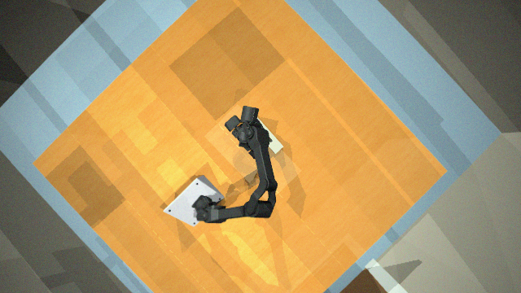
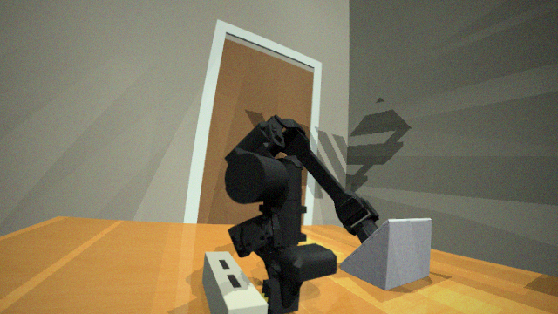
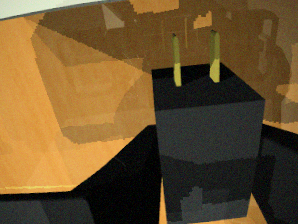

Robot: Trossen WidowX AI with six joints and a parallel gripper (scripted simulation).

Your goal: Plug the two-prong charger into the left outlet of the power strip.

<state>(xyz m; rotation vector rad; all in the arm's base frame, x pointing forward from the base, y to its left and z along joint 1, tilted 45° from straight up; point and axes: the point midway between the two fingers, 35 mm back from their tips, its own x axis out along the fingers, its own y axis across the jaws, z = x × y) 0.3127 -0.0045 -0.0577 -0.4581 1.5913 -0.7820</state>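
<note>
Right now the box-shaped charger is 20 mm ahead of my gripper tip and 10 mm above it.
</note>
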